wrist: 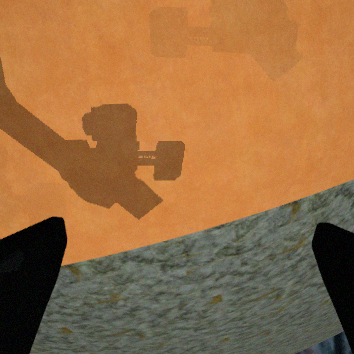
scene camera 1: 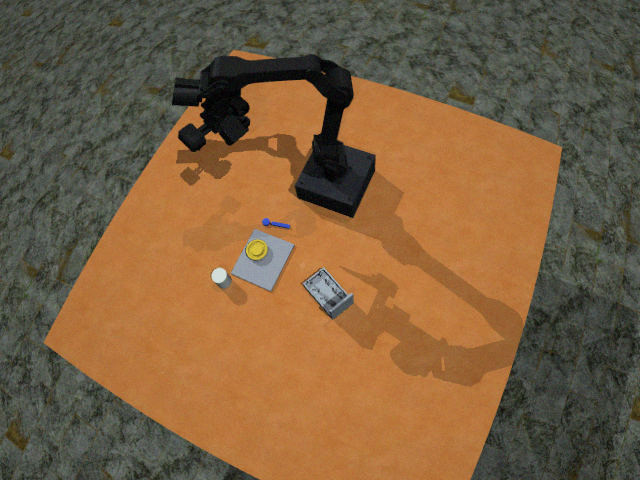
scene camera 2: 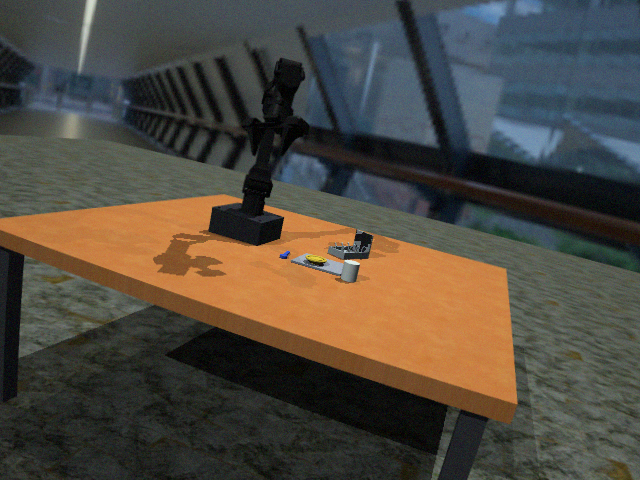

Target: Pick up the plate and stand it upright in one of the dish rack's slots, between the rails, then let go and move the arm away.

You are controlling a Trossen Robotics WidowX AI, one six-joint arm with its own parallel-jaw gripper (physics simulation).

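A round yellow plate (scene camera 1: 256, 250) (scene camera 2: 315, 259) lies flat on a grey square board (scene camera 1: 269, 276) (scene camera 2: 333, 267). The grey dish rack (scene camera 1: 341, 305) (scene camera 2: 349, 254) stands on the table apart from the board, with small upright pegs and a taller panel at one end. No plate stands in it. My gripper (scene camera 1: 210, 135) (scene camera 2: 278, 142) (wrist: 194, 235) is open and empty, high above the table and well away from the plate and the rack. In the wrist view its two fingers stand wide apart, and neither the plate nor the rack shows there.
A white cylinder (scene camera 1: 221, 278) (scene camera 2: 349, 271) stands beside the board. A blue spoon-like thing (scene camera 1: 279, 224) (scene camera 2: 284, 254) lies at the board's other side, towards the arm's dark base (scene camera 1: 336, 180) (scene camera 2: 245, 224). The orange table's edge (wrist: 210, 227) crosses the wrist view.
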